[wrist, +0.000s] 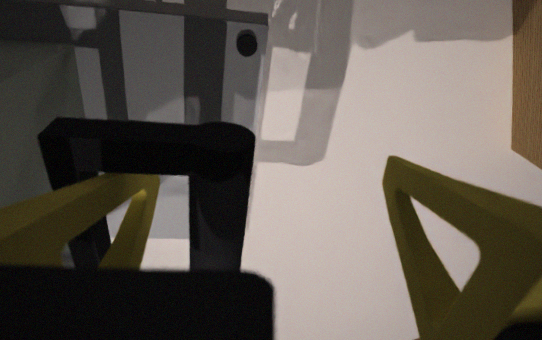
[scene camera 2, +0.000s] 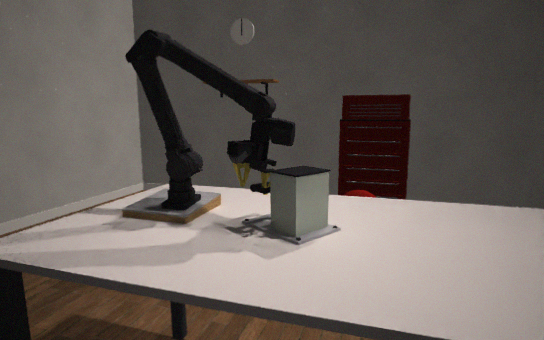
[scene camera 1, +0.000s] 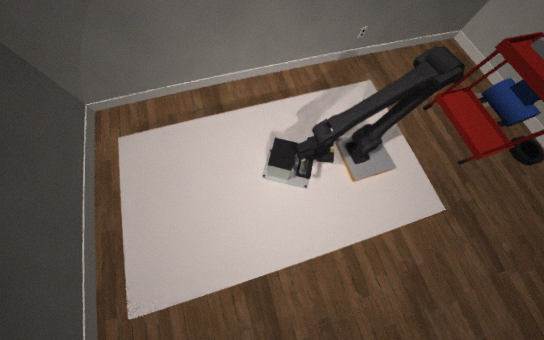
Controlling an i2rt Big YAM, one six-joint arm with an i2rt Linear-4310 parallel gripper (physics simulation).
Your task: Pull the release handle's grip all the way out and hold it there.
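The release handle is a black rectangular frame [scene camera 1: 304,176] on the robot-facing side of a pale green box with a black top [scene camera 1: 281,172] [scene camera 2: 300,205]. Its grip bar [scene camera 2: 260,188] [wrist: 217,220] is the outer bar. The box stands on a grey base plate [scene camera 1: 285,181] [scene camera 2: 320,233]. My gripper [scene camera 1: 317,156] [scene camera 2: 254,190] [wrist: 270,169] is open, pointing down. In the wrist view, one yellow fingertip overlaps the handle's opening, on the box side of the grip bar; the other is well outside it. The bar lies between the fingers, nearer the box-side one. Whether a finger touches it is unclear.
My arm's base stands on a grey-topped wooden block [scene camera 1: 377,167] [scene camera 2: 200,212] beside the box, on the white table [scene camera 1: 200,225] [scene camera 2: 425,270]. A red cart [scene camera 1: 472,125] and a red tool cabinet [scene camera 2: 375,165] stand beyond the table.
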